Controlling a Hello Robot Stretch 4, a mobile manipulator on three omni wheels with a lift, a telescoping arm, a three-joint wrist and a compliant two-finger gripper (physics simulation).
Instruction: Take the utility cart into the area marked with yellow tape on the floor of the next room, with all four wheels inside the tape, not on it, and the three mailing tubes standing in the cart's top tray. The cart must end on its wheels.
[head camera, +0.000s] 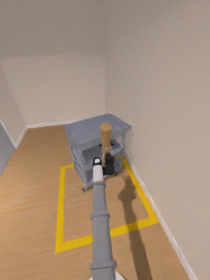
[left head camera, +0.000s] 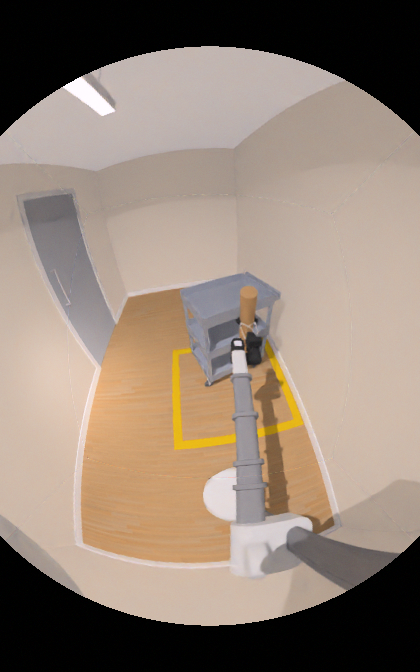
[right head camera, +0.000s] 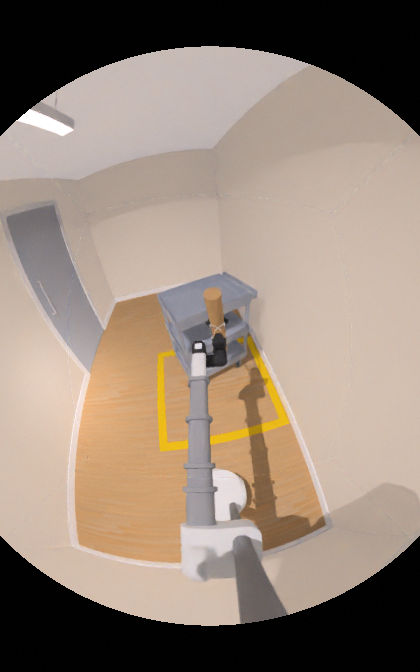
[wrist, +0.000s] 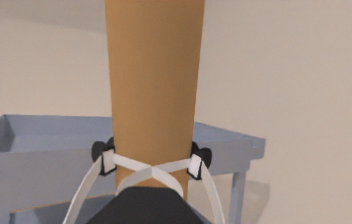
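Places are measured from the robot's base along level axes (x back, y left, z down), in metres.
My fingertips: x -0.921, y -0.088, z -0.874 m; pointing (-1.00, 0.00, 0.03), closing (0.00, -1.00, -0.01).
Observation:
Ahead of a thing's pixels: the offset from my fingertips to its top centre. "*": to the spot under its first point.
My gripper (head camera: 106, 146) (left head camera: 247, 321) (right head camera: 217, 322) (wrist: 153, 150) is shut on a brown mailing tube @(* dy +0.016, dx +0.109, dz -0.164 m) (head camera: 105, 135) (left head camera: 248, 305) (right head camera: 214, 305) (wrist: 152, 75) and holds it upright in front of the cart's near side. The tube's lower end is hidden by the gripper. The grey-blue three-tier utility cart (head camera: 71, 155) (left head camera: 210, 316) (right head camera: 181, 314) (wrist: 47, 170) stands upright, partly over the far part of the yellow tape outline @(* dy +0.570, dx +0.143, dz +0.900 m) (head camera: 61, 210) (left head camera: 176, 400) (right head camera: 161, 400). Its near left wheel is inside the tape; its far wheels are hidden. No tubes show in its top tray.
A beige wall (head camera: 165, 100) (left head camera: 300, 250) (right head camera: 285, 250) with a white skirting runs close along the right of the cart and tape. A grey door (left head camera: 65, 260) (right head camera: 47, 270) is in the left wall. My extended arm (head camera: 101, 225) crosses the near tape line from above.

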